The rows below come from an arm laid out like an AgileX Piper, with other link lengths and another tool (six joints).
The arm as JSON. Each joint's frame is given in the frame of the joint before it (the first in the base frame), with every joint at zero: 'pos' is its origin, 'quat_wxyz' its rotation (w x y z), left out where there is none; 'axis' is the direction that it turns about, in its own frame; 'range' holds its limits. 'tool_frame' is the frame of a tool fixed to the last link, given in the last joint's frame.
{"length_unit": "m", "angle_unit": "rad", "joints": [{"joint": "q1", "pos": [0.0, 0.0, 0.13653], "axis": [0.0, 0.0, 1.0], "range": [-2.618, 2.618]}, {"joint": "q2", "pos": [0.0, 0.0, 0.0], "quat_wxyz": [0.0, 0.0, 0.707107, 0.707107], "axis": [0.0, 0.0, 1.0], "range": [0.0, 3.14]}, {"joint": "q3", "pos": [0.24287, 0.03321, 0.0], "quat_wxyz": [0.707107, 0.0, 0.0, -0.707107], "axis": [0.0, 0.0, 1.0], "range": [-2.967, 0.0]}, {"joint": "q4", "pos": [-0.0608, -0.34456, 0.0], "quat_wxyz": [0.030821, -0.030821, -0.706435, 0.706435], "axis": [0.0, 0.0, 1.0], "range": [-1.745, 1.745]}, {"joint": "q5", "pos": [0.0, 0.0, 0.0], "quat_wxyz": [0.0, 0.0, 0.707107, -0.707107], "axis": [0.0, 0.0, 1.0], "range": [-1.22, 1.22]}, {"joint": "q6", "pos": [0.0, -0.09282, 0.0], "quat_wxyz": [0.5, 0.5, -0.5, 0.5], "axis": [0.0, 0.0, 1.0], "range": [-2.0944, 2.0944]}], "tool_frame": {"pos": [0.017, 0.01, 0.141], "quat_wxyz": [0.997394, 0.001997, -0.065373, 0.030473]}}
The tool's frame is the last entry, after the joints.
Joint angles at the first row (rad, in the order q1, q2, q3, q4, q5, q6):
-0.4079 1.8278 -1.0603 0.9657 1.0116 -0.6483
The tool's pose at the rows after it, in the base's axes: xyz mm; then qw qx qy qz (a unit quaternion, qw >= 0):
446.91 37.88 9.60 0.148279 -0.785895 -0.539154 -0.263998
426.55 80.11 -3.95 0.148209 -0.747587 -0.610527 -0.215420
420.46 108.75 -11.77 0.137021 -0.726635 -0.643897 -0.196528
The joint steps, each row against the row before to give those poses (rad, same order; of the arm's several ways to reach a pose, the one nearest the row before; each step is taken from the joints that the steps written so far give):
0.1053 -0.0031 -0.0011 -0.0485 -0.0023 0.0903
0.1195 -0.0018 0.0000 -0.1108 -0.0005 0.0265
0.0888 0.0011 0.0018 -0.0405 -0.0375 0.0214

